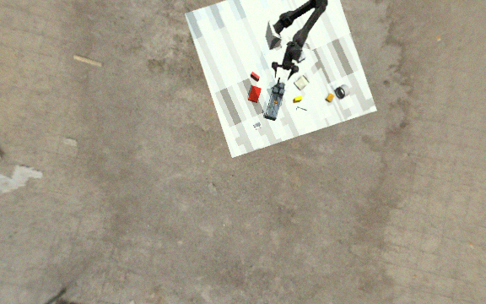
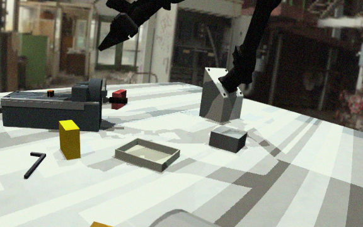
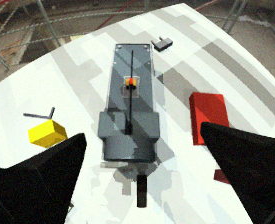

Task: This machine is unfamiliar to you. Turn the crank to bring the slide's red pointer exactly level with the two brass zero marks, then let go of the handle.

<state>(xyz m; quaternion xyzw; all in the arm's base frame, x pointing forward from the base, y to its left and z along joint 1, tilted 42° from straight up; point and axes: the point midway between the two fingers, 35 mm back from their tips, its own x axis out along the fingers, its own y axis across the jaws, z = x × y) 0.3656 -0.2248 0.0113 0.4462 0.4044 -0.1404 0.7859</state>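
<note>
The dark crank handle is 130 mm below my gripper tip, 50 mm behind it and 40 mm to the left of it. Also, from my gripper tip: flat red block (190 mm below, 180 mm to the right, 50 mm behind); then red pointer (120 mm below, 110 mm ahead, 70 mm to the right); then yellow block (170 mm below, 150 mm ahead, 120 mm to the left).
</note>
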